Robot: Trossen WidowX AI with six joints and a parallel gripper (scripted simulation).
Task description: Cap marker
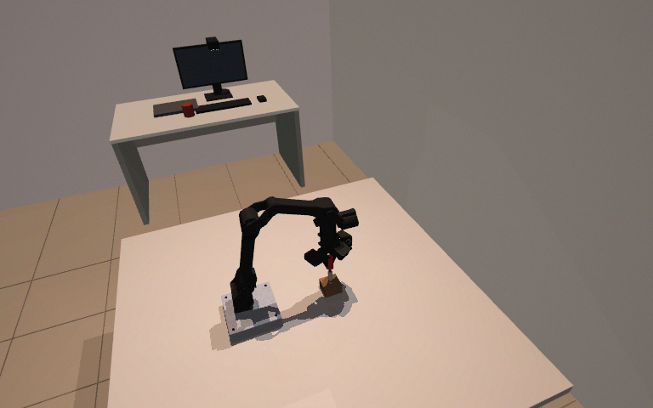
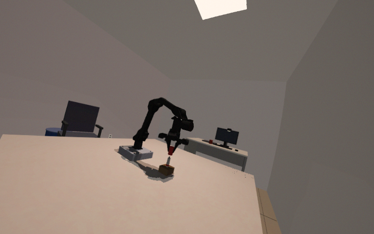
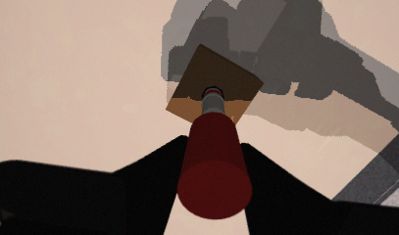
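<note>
Right now my gripper tip is 11 cm above the holder block. From my gripper tip the other things lie so: red cap 1 cm above.
</note>
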